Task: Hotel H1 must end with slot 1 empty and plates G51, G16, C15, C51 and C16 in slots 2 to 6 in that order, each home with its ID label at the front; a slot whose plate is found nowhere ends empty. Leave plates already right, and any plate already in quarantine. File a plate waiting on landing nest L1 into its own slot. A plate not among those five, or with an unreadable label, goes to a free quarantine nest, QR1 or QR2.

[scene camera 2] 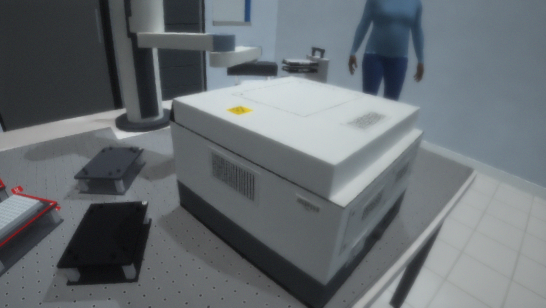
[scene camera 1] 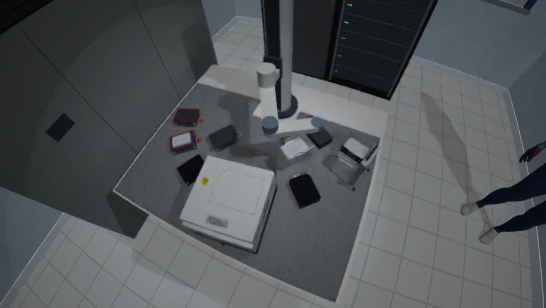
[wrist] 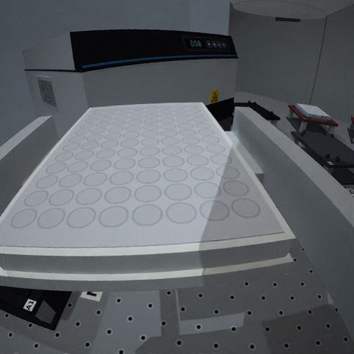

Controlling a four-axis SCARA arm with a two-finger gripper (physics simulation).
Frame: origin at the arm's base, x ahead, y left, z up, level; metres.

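Seen in the pictures: gripper, between the fingertips: (scene camera 1: pixel 290 149); arm's base, origin of its link: (scene camera 2: pixel 146 121) (scene camera 1: pixel 280 105).
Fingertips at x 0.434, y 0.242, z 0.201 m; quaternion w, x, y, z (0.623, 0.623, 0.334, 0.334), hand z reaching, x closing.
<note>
Offsets run from my fingertips to a thing's middle. "spot": to the spot under its first point.
My gripper (scene camera 1: pixel 296 148) (wrist: pixel 143 125) is shut on a white plate @[dx -0.020, dy +0.013, dz -0.005 m] (scene camera 1: pixel 291 151) (wrist: pixel 150 225) with rows of round wells. The plate is level between both fingers, above the table; no ID label is readable on it. Hotel H1 @[dx -0.089, dy +0.349, dz -0.041 m] (scene camera 1: pixel 369 156) (scene camera 2: pixel 322 67) stands at the table's right side, with a white-topped plate @[dx -0.109, dy +0.318, dz +0.044 m] (scene camera 1: pixel 356 147) at its top. Two dark-edged plates show in it in the second scene view; their labels are unreadable. One red-edged nest @[dx -0.066, dy -0.803, dz -0.160 m] (scene camera 1: pixel 187 116) has a dark bare top. The other red-edged nest @[spot: dx +0.182, dy -0.727, dz -0.126 m] (scene camera 1: pixel 172 145) (wrist: pixel 295 114) holds a white plate @[dx +0.121, dy -0.698, dz -0.131 m] (scene camera 1: pixel 182 140) (scene camera 2: pixel 15 215) (wrist: pixel 314 112).
A big white instrument @[dx +0.368, dy -0.159, dz -0.061 m] (scene camera 1: pixel 230 197) (scene camera 2: pixel 280 130) (wrist: pixel 160 82) stands at the table's front. Bare dark nests stand left of it, one grey @[dx -0.012, dy -0.457, dz -0.158 m] (scene camera 1: pixel 223 137) (scene camera 2: pixel 111 162) (wrist: pixel 325 146) and one black @[dx +0.259, dy -0.520, dz -0.158 m] (scene camera 1: pixel 191 169) (scene camera 2: pixel 107 232). Another black nest @[dx +0.122, dy +0.136, dz -0.161 m] (scene camera 1: pixel 304 190) (wrist: pixel 20 302) stands right of it. The arm's column (scene camera 1: pixel 285 60) rises behind.
</note>
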